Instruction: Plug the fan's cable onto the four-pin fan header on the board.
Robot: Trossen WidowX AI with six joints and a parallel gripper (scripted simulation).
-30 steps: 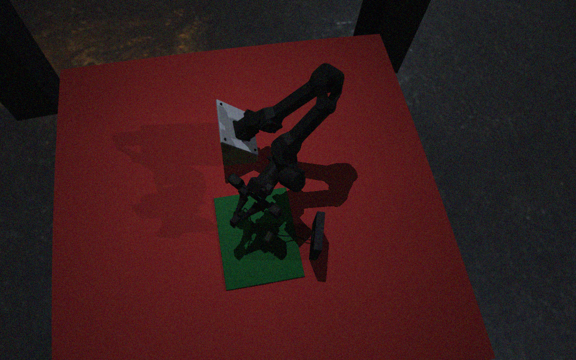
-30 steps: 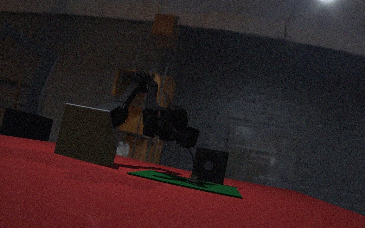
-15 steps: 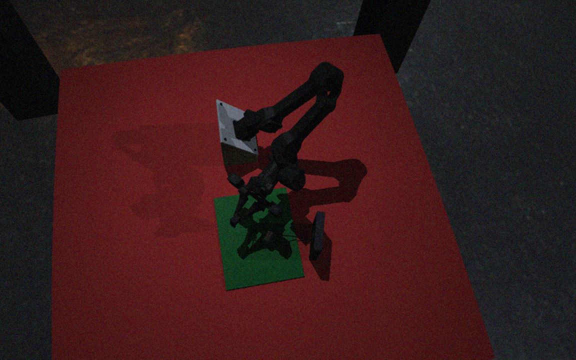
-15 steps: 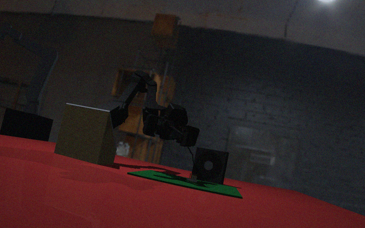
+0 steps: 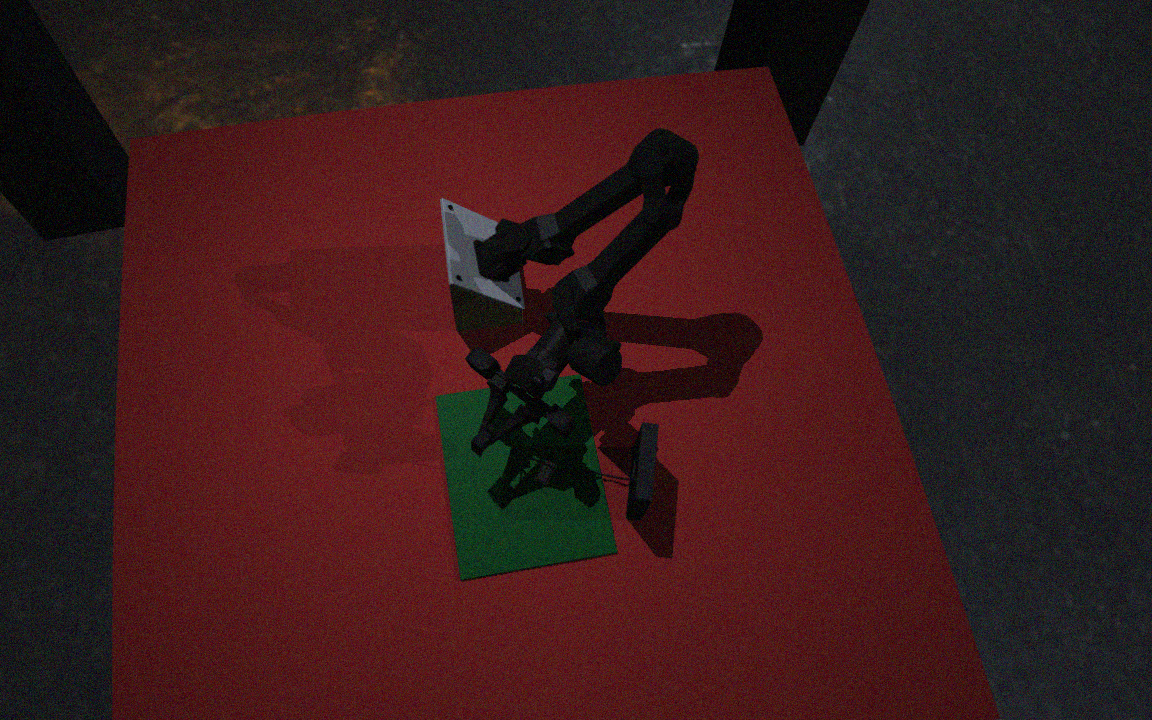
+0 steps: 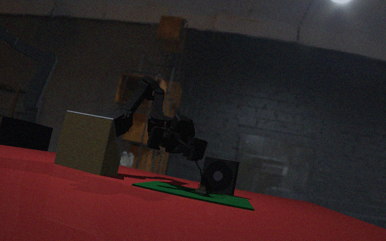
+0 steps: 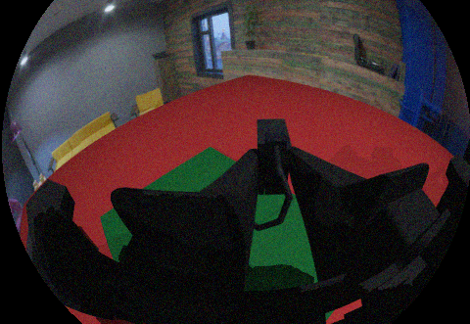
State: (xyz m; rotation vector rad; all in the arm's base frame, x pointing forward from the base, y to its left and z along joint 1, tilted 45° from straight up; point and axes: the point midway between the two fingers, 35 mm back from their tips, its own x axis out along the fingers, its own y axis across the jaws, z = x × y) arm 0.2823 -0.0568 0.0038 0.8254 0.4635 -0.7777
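My gripper tip is now 130 mm above the green board, 50 mm to the right of it and 30 mm short of it. From my gripper tip the other things lie so: black plug (10 mm below); then four-pin header (120 mm below, 90 mm to the left, 40 mm ahead); then black fan (210 mm to the left, 80 mm ahead, 60 mm below).
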